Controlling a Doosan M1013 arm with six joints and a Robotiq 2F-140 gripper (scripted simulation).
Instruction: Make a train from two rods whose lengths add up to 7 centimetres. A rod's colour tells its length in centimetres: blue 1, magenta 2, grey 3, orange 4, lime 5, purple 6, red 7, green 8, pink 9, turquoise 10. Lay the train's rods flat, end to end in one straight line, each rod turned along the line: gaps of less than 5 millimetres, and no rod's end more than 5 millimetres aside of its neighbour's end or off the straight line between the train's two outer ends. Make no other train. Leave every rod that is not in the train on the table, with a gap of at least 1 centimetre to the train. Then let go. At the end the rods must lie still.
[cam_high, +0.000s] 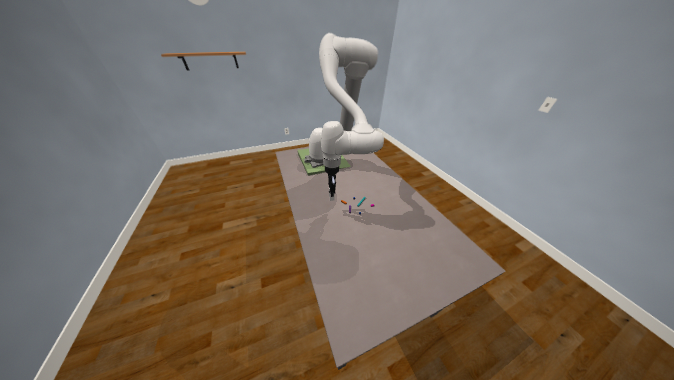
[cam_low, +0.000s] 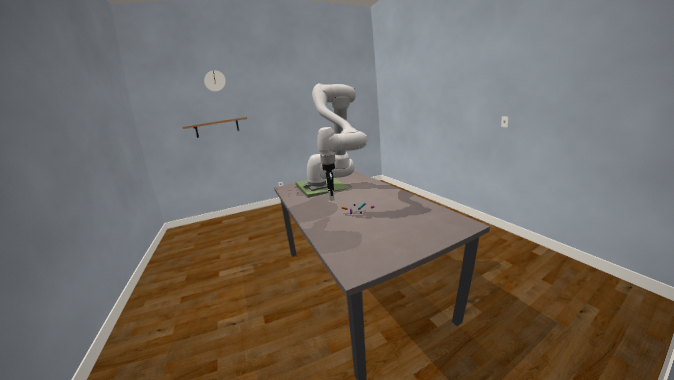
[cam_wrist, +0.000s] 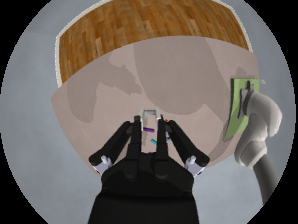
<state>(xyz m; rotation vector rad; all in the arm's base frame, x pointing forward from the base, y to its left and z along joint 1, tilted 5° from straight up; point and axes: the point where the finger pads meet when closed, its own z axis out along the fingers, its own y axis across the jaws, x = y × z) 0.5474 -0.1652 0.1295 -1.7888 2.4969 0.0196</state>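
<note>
Now: hand 130 mm above the orange rod, 100 mm to the right of it and 20 mm past it. From my hand the other things lie so: purple rod (130 mm below, 100 mm to the left, 50 mm ahead); then blue rod (180 mm to the left, 130 mm below, 20 mm behind); then grey rod (30 mm below).
</note>
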